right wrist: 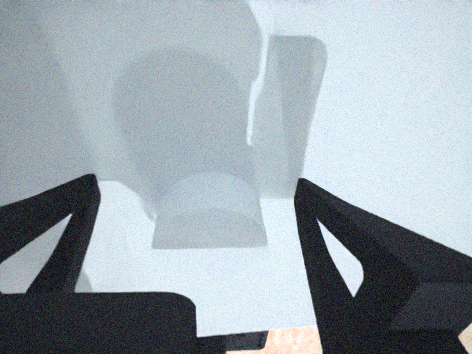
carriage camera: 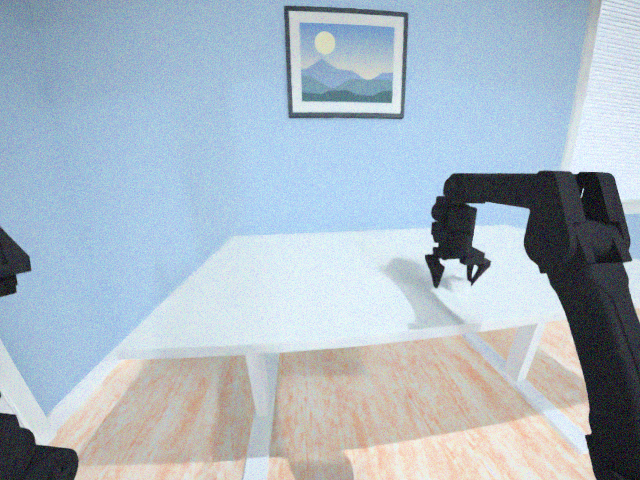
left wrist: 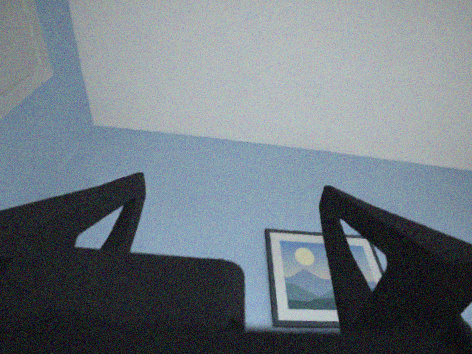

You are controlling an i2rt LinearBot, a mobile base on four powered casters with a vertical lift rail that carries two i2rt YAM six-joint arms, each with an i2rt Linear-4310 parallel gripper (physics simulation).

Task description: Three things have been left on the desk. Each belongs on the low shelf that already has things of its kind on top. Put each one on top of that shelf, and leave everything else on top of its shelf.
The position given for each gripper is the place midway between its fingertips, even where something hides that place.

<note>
In view: the left gripper (left wrist: 233,189), the right gripper (carriage camera: 452,286), a pale white thing (right wrist: 209,230) and a white desk (carriage camera: 263,294).
The right gripper is seen too in the right wrist view (right wrist: 199,187). The white desk shows as well in the right wrist view (right wrist: 365,106).
</note>
